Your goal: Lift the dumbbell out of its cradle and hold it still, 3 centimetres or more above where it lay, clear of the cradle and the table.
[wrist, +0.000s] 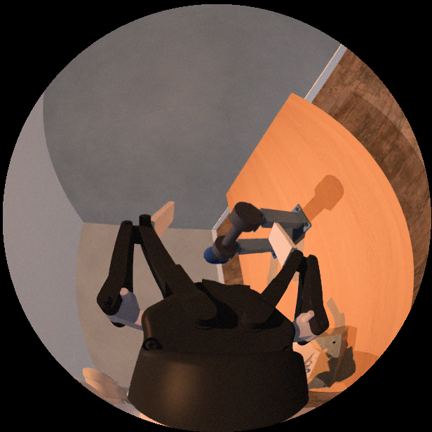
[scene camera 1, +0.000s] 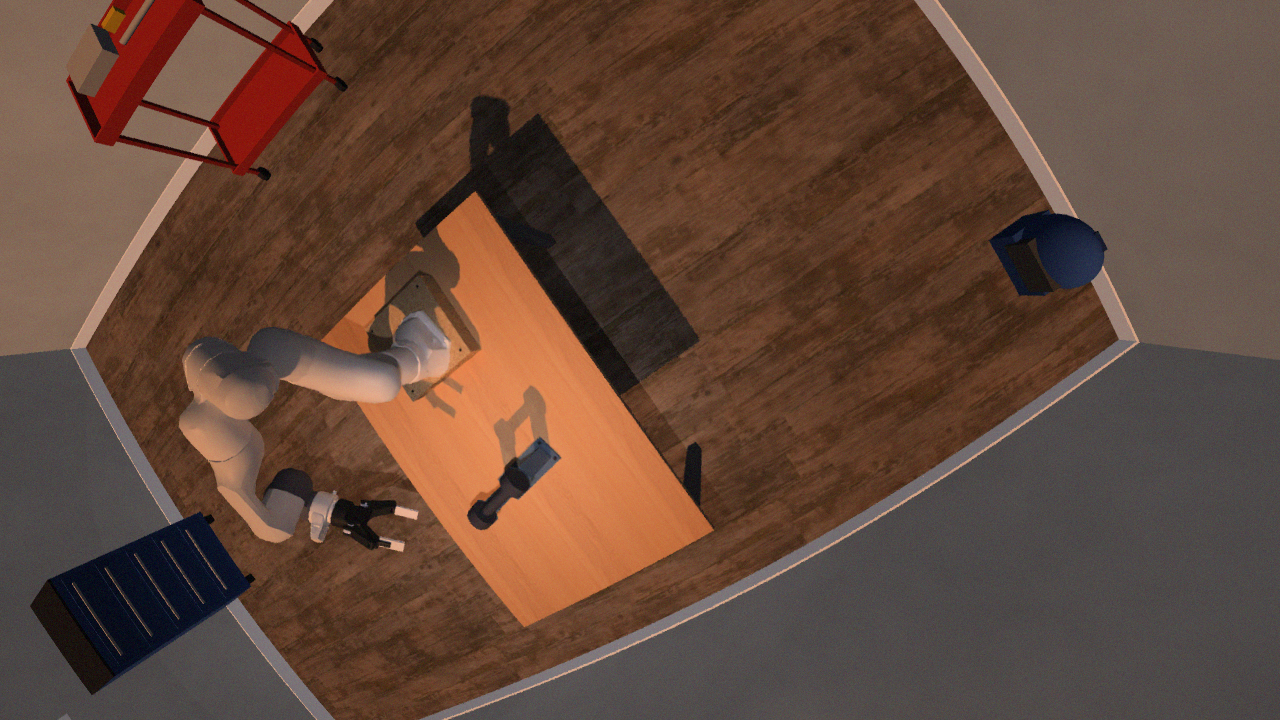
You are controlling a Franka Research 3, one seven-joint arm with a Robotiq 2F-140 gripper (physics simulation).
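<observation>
The dark dumbbell (scene camera 1: 499,497) (wrist: 233,233) lies across the two arms of its grey-blue cradle (scene camera 1: 539,459) (wrist: 284,219), raised above the wooden table. The cradle's base plate is fixed on the table top. My gripper (scene camera 1: 399,528) (wrist: 223,221) is wide open and empty. In the scene view it is beyond the table's left long edge, to the left of the dumbbell, with its fingers pointing towards it. In the wrist view the dumbbell shows ahead between the fingers, apart from them, and the right fingertip covers part of the cradle.
The table (scene camera 1: 581,555) (wrist: 360,250) carries the robot's base plate (scene camera 1: 465,335) at its upper left part. A red cart (scene camera 1: 268,98) stands at the upper left, a blue cabinet (scene camera 1: 143,600) at the lower left, and a blue rounded object (scene camera 1: 1069,250) (wrist: 215,256) by the far wall.
</observation>
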